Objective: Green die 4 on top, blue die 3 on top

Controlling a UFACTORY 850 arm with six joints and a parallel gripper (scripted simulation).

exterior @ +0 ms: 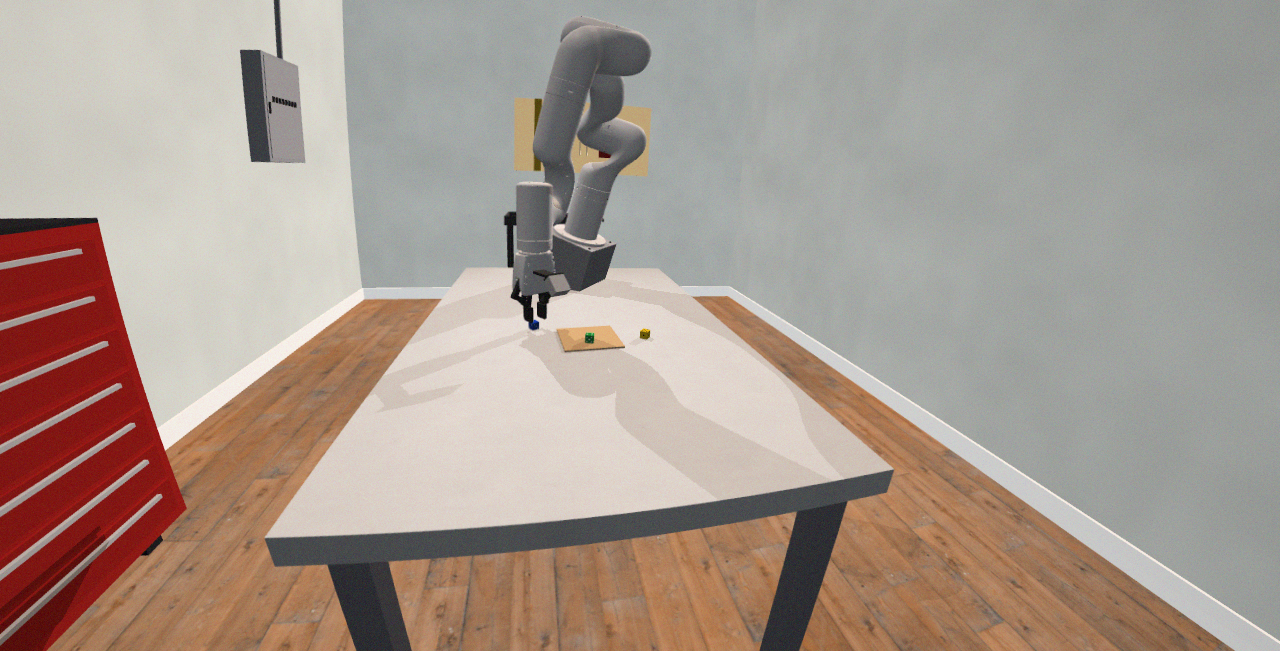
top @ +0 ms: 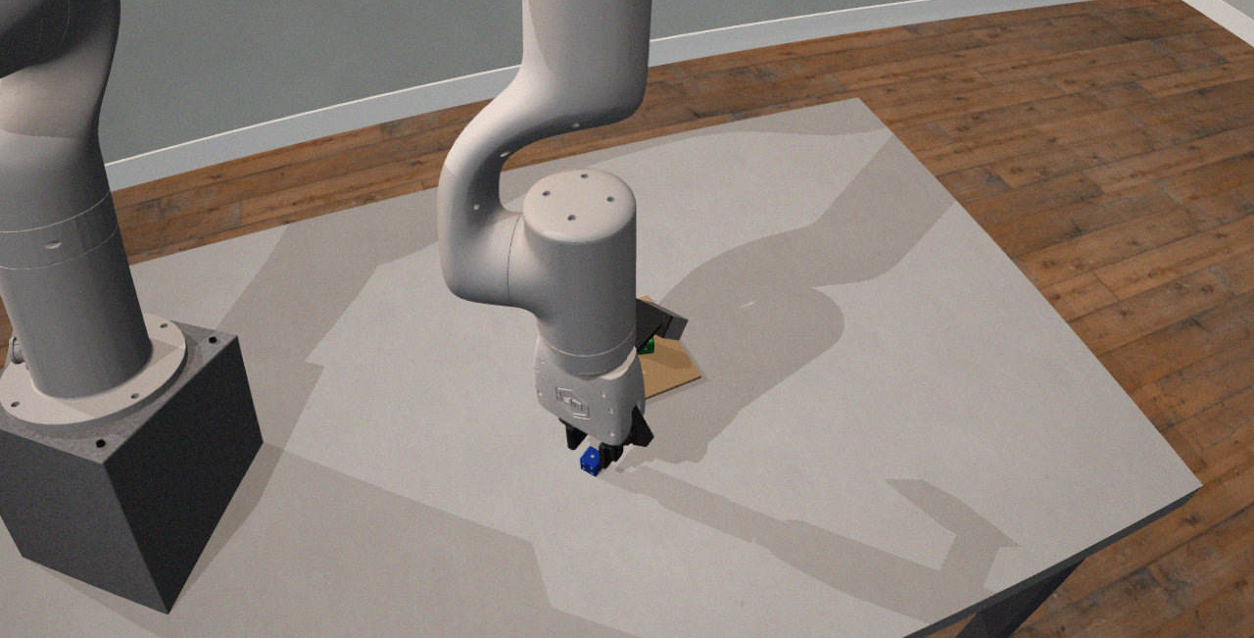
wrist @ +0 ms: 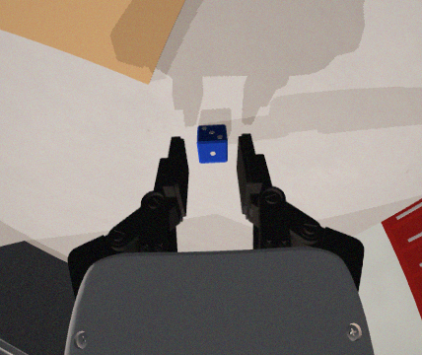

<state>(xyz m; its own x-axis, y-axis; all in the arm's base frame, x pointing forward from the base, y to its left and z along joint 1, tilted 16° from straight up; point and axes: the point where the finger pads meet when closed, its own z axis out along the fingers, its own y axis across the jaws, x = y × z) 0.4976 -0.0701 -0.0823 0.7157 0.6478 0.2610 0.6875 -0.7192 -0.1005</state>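
My gripper is now 4 cm above the blue die. Round my hand: tan mat (14 cm to the left, 5 cm ahead, 4 cm below); then yellow die (27 cm to the left, 4 cm below, 4 cm ahead); then green die (14 cm to the left, 8 cm ahead, 3 cm below).
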